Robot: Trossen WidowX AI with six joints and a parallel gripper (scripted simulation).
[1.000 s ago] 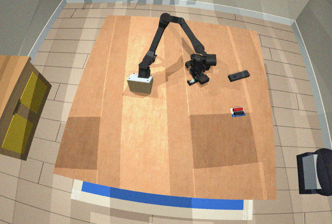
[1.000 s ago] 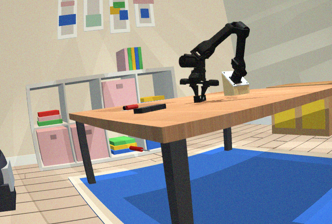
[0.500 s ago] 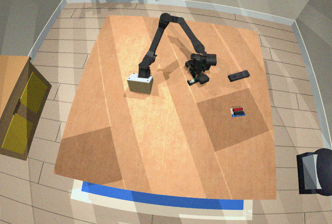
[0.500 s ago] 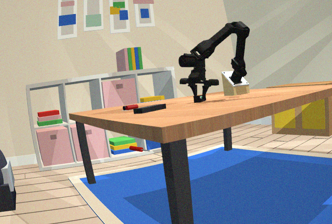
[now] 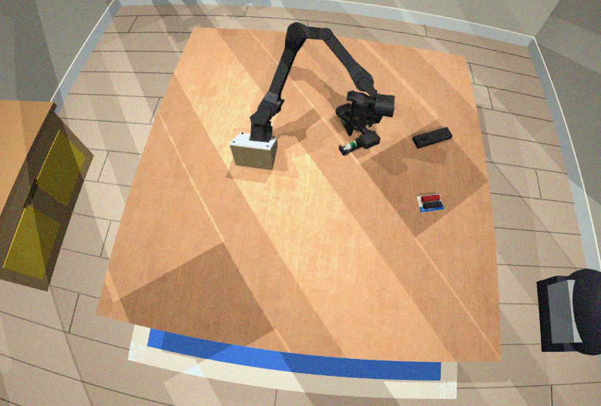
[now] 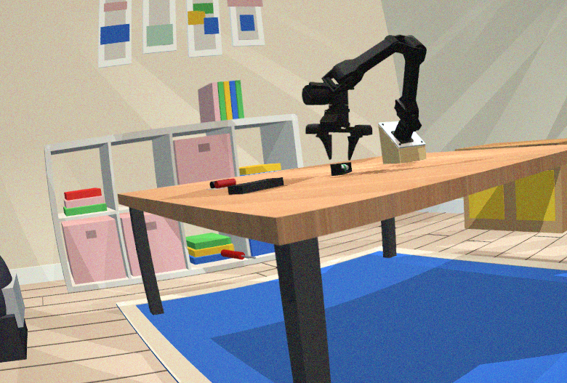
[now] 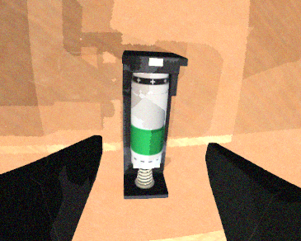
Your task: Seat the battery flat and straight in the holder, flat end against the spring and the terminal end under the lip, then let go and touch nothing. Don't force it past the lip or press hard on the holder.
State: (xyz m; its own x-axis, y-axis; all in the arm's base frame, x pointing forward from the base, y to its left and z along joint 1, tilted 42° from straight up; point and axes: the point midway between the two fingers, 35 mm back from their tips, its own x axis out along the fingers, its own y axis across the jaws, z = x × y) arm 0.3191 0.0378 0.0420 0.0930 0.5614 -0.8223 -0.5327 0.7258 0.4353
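Now: the battery 20 mm below my gripper tip. Round my gripper tip: blue-white card (280 mm ahead, 190 mm to the right, 30 mm below); then black remote-like bar (310 mm ahead, 70 mm to the left, 20 mm below).
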